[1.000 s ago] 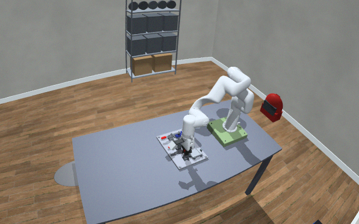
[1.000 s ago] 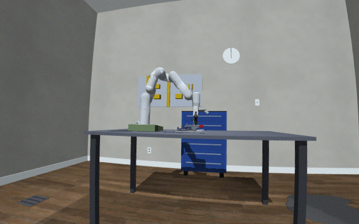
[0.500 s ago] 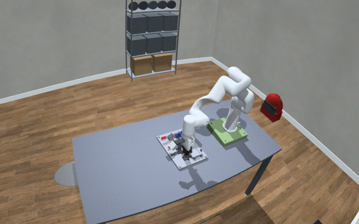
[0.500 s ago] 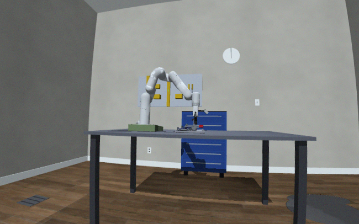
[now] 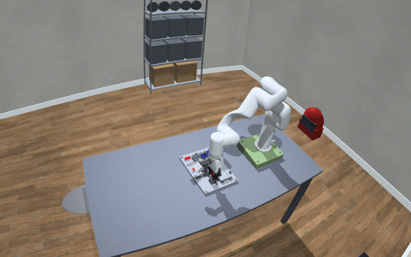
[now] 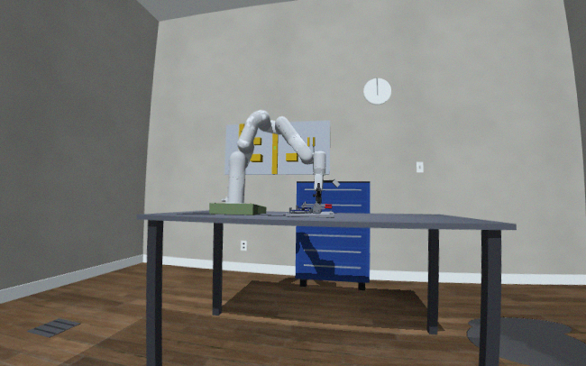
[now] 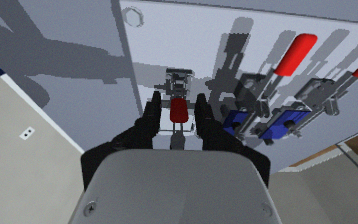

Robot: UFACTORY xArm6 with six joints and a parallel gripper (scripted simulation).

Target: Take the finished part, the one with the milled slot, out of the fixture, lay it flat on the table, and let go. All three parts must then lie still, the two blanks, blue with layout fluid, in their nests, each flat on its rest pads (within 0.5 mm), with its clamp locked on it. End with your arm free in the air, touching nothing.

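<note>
Now: the pale grey part 9 cm behind my hand, 5 cm below it and 1 cm to the right of it. From my hand the other things lie so: fixture plate 11 cm to the right, 8 cm below, 2 cm behind.
</note>
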